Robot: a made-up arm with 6 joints. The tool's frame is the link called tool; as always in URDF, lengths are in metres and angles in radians. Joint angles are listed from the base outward. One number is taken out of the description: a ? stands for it. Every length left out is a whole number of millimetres.
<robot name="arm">
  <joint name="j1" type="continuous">
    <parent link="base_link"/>
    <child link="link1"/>
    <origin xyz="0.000 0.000 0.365" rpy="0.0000 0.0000 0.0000"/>
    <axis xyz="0 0 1"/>
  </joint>
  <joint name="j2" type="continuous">
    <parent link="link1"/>
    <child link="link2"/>
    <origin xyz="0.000 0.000 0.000" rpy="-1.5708 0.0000 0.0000"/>
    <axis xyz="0 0 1"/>
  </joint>
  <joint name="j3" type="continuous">
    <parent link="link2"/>
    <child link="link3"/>
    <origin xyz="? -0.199 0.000" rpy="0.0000 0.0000 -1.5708"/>
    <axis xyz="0 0 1"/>
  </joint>
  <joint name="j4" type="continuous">
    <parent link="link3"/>
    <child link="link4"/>
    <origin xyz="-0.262 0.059 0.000" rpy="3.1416 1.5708 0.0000"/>
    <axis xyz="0 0 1"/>
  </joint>
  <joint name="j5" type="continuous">
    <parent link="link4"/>
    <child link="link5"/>
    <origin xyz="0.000 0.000 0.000" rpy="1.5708 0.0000 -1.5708"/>
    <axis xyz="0 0 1"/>
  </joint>
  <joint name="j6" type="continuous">
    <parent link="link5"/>
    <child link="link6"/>
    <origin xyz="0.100 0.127 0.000" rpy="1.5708 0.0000 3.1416"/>
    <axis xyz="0 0 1"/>
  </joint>
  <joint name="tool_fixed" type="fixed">
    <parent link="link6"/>
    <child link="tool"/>
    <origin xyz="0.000 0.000 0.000" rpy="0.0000 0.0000 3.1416"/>
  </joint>
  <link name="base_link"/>
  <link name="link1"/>
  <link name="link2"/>
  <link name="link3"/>
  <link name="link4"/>
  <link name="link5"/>
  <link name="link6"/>
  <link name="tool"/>
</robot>
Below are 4 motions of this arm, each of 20 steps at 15 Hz.
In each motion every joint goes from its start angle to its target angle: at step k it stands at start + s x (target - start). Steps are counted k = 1, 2, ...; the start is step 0. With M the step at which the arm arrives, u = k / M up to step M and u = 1 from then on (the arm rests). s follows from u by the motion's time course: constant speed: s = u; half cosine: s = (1 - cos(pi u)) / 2; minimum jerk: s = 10 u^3 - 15 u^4 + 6 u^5.
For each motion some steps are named. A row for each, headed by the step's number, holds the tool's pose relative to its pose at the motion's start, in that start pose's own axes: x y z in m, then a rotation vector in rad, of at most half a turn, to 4 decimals.
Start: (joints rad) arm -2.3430 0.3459 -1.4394 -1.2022 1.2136 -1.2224
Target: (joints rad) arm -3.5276 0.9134 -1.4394 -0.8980 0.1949 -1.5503
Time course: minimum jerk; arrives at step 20
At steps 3, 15, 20:
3: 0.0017 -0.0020 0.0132 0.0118 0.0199 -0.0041
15: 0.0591 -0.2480 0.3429 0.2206 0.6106 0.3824
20: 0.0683 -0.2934 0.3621 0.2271 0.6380 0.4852

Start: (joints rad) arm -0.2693 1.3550 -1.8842 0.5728 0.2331 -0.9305
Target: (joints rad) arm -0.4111 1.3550 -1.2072 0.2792 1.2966 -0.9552
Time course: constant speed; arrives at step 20
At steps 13, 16, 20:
13: -0.2469 -0.1213 0.0363 0.7086 -0.8351 0.0285
16: -0.2984 -0.1535 0.0116 0.8872 -1.0189 0.0562
20: -0.3555 -0.1938 -0.0377 1.1339 -1.2570 0.1027

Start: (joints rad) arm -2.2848 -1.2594 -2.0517 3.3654 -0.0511 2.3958
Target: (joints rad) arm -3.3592 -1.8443 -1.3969 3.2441 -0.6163 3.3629
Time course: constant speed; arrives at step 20
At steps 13, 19, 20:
13: -0.0162 -0.1213 -0.1224 0.0883 -0.4003 -0.1562
19: -0.0483 -0.1517 -0.1882 -0.0641 -0.5734 -0.2344
20: -0.0542 -0.1548 -0.1994 -0.1004 -0.5952 -0.2474

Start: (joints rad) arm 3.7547 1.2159 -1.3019 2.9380 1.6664 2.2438
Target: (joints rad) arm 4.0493 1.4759 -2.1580 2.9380 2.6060 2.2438
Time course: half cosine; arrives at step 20
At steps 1, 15, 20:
1: 0.0010 0.0005 0.0020 -0.0062 0.0073 -0.0004
15: 0.2129 0.0900 0.1231 -0.8791 0.9999 0.1035
20: 0.2486 0.1053 0.1121 -1.0378 1.1609 0.1527

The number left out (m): 0.037
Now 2 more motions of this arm.
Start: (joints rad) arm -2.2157 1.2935 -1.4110 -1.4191 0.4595 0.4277
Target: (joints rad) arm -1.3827 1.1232 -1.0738 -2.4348 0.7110 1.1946
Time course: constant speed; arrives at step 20
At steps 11, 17, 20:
11: 0.0198 -0.1119 -0.0501 -0.3881 0.1903 -0.5064
17: 0.0162 -0.1636 -0.0726 -0.5610 0.4073 -0.7722
20: 0.0120 -0.1888 -0.0832 -0.6197 0.5410 -0.9063

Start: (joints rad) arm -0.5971 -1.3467 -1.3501 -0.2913 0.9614 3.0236
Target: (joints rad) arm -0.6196 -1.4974 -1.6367 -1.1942 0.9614 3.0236
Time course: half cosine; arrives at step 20
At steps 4, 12, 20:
4: -0.0053 -0.0096 -0.0160 0.0847 -0.0294 -0.0385
12: -0.0240 -0.0603 -0.1235 0.6111 -0.1688 -0.2090
20: -0.0227 -0.0838 -0.1995 0.9564 -0.2191 -0.2665

